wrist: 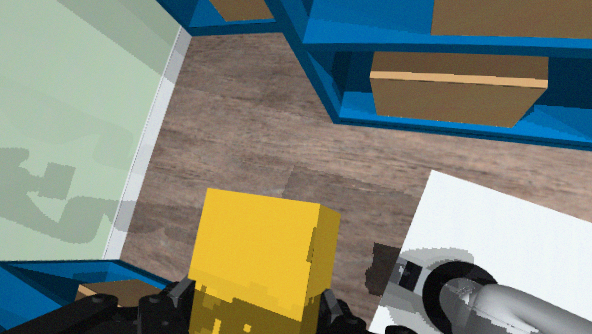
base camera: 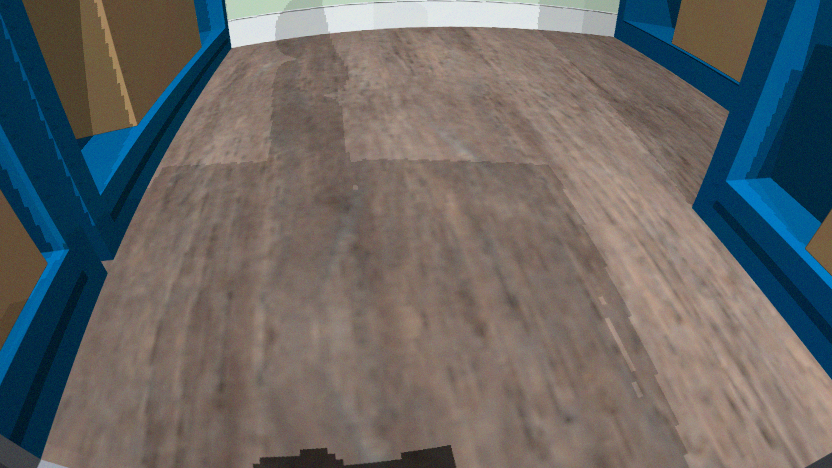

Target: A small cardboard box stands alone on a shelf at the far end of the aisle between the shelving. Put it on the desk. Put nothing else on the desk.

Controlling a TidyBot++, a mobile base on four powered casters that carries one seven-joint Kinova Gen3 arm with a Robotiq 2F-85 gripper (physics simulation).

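Frame: origin at the arm's base, x left, y up, z ahead, level; centimetres.
Seen in the pictures: gripper, fingertip midpoint: [wrist: 258,299].
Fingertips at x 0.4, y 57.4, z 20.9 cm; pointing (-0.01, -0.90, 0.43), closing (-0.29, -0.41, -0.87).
A point is followed by its place in that frame.
A small plain yellow box [wrist: 260,245] @[x -2.7, y 60.1, z 20.8 cm] is between the two black fingers in the wrist view, at the bottom centre. My gripper [wrist: 258,299] @[x 0.4, y 57.4, z 20.9 cm] is shut on it, one finger against each side. The box is held up above the wooden floor, and its lower part is in shadow. The ends of the fingers partly show at its sides. The gripper and the box do not show in the base camera view, though a dark shadow lies on the floor at its bottom edge. The desk does not show in either view.
Blue shelving [base camera: 87,244] [wrist: 320,85] with large brown boxes [base camera: 718,34] [wrist: 450,100] stands on both sides of the aisle. A pale green wall [base camera: 407,8] @[x 4.8, y -33.3, z 143.6 cm] [wrist: 65,100] @[x -4.5, y 8.3, z 146.8 cm] with a white skirting closes the far end. My white base top [wrist: 520,235] and grey arm [wrist: 530,307] @[x -4.7, y 34.9, z 1.2 cm] show at lower right.
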